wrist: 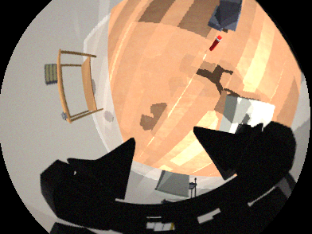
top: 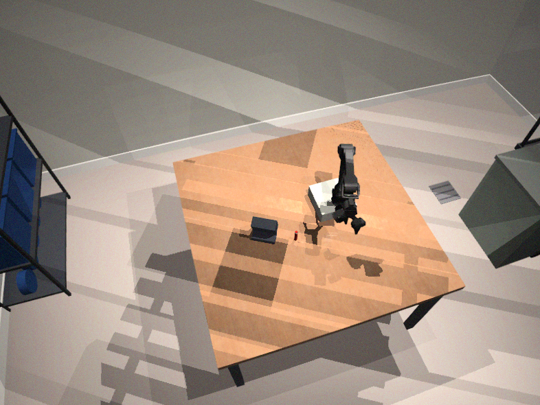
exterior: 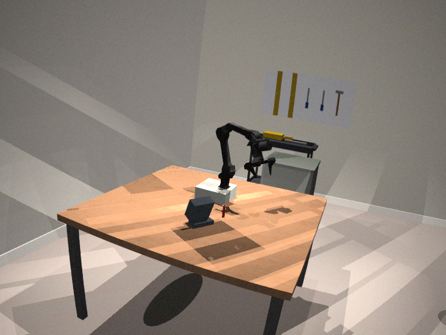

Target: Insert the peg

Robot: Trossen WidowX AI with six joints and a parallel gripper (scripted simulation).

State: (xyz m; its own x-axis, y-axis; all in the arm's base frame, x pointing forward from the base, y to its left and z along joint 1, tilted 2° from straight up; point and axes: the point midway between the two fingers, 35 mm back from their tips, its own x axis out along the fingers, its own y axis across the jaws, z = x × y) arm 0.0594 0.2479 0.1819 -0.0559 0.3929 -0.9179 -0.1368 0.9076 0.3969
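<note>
The red peg is 230 mm ahead of my gripper tip, 160 mm below it and 140 mm to the right of it. From my gripper tip the other things lie so: sloped panel (380 mm ahead, 220 mm to the right, 130 mm below).
</note>
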